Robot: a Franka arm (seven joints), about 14 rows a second.
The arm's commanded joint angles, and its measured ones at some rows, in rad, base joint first. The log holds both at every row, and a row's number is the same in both.
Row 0, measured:
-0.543, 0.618, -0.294, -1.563, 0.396, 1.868, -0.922
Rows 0 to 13, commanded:
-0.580, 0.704, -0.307, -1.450, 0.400, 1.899, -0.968
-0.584, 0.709, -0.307, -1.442, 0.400, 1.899, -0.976
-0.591, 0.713, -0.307, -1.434, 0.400, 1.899, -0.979
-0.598, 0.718, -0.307, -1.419, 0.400, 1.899, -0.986
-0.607, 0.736, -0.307, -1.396, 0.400, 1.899, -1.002
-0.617, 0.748, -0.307, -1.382, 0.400, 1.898, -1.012
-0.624, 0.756, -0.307, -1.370, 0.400, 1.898, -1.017
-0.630, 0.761, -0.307, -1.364, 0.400, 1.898, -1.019
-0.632, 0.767, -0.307, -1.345, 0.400, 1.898, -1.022
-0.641, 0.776, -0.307, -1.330, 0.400, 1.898, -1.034
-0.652, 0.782, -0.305, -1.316, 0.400, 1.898, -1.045
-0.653, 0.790, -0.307, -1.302, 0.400, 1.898, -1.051
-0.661, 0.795, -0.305, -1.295, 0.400, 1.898, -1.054
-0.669, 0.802, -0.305, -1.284, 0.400, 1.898, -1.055
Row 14, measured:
-0.627, 0.730, -0.297, -1.382, 0.396, 1.866, -1.031
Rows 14 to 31, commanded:
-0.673, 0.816, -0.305, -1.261, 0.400, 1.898, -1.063
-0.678, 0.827, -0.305, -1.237, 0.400, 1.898, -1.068
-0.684, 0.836, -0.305, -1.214, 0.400, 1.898, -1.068
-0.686, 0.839, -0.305, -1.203, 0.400, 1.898, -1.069
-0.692, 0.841, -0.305, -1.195, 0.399, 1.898, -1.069
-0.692, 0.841, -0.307, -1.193, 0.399, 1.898, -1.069
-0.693, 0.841, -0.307, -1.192, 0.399, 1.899, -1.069
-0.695, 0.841, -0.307, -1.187, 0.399, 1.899, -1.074
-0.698, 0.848, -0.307, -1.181, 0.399, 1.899, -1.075
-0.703, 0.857, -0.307, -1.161, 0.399, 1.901, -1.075
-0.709, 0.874, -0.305, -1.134, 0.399, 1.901, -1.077
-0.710, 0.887, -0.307, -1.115, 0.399, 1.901, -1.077
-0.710, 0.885, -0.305, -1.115, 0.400, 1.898, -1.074
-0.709, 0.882, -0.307, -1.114, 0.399, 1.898, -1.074
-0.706, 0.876, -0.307, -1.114, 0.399, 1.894, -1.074
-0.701, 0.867, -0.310, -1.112, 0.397, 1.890, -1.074
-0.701, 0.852, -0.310, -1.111, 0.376, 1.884, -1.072
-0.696, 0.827, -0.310, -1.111, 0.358, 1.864, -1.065
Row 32, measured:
-0.691, 0.846, -0.301, -1.160, 0.391, 1.887, -1.070
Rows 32 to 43, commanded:
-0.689, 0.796, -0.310, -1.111, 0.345, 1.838, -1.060
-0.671, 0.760, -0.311, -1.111, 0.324, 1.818, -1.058
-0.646, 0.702, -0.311, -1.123, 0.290, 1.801, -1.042
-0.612, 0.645, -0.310, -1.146, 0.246, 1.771, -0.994
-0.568, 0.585, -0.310, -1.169, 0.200, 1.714, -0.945
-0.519, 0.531, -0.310, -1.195, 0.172, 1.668, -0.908
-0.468, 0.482, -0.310, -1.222, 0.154, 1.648, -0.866
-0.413, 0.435, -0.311, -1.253, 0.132, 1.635, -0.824
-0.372, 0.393, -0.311, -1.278, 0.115, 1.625, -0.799
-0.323, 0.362, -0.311, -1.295, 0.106, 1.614, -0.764
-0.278, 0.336, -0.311, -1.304, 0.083, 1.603, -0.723
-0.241, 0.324, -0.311, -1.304, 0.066, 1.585, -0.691
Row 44, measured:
-0.315, 0.400, -0.301, -1.215, 0.114, 1.591, -0.757
